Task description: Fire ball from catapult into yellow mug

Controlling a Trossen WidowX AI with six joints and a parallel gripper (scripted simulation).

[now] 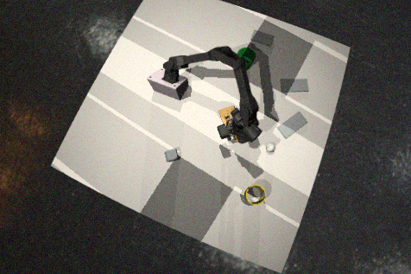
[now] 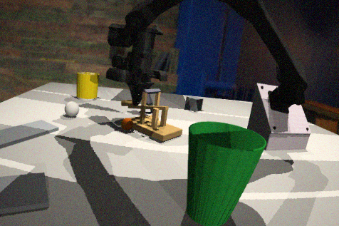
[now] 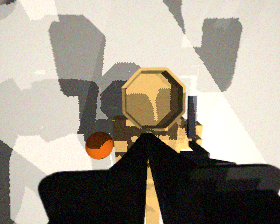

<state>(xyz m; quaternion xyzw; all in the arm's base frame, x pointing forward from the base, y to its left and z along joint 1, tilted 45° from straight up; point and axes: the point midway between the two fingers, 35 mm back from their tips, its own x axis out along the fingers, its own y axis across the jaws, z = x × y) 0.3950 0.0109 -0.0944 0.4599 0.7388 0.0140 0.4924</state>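
The wooden catapult is 3 cm behind my gripper tip. Round my gripper tip: orange ball: 1 cm ahead, 6 cm to the left, 4 cm below; then white ball: 18 cm ahead, 1 cm to the left, 3 cm below; then yellow mug: 21 cm ahead, 24 cm to the right, 2 cm below.
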